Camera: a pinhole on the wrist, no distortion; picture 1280 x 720 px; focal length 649.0 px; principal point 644.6 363.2 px. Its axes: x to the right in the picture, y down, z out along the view. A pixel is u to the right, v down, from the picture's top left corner.
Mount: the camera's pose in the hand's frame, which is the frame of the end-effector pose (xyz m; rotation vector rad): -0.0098 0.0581 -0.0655 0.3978 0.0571 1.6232
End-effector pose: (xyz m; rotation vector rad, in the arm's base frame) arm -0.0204 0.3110 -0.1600 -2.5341 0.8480 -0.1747
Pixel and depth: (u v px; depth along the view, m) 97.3 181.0 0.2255
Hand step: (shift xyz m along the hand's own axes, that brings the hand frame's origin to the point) 0.1232 -0.1661 0.0865
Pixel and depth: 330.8 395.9 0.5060
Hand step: 0.1212 -0.2842 0.3614
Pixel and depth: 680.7 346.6 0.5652
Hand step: 0.1657 -0.0229 0.4667
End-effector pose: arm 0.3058 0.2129 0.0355 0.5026 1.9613 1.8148
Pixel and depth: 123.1 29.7 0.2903
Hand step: 0.2257 -0.2125 0.1142
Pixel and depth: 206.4 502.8 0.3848
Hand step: 0.0320 -0.2804 0.2602
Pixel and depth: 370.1 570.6 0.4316
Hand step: -0.0102 -0.2200 0.3361
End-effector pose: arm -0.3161 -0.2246 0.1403 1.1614 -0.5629 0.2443
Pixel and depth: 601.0 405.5 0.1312
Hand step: 0.0202 0.0224 0.0577
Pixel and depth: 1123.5 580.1 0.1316
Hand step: -0.0177 0.1220 0.0911
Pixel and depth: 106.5 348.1 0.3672
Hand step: 0.1161 -0.3113 0.2089
